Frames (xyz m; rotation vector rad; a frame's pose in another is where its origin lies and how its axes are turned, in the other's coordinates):
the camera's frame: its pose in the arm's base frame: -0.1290 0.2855 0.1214 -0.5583 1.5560 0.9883
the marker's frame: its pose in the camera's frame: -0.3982 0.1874 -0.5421 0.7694 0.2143 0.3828
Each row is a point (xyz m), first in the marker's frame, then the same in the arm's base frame.
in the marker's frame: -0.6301 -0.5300 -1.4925
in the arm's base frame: -1.3173 -1.2590 1.5241
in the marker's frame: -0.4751 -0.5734 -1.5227
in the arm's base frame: -1.4274 -1.2559 1.4029
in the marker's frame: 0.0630 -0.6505 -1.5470
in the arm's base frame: -1.7486 -1.1555 0.9753
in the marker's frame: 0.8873 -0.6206 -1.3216
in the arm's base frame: -2.0349 -0.7905 0.2570
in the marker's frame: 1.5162 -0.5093 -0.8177
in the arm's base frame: -1.9870 -0.3336 -0.4143
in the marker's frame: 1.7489 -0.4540 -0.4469
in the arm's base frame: -1.8191 -0.0967 -0.7466
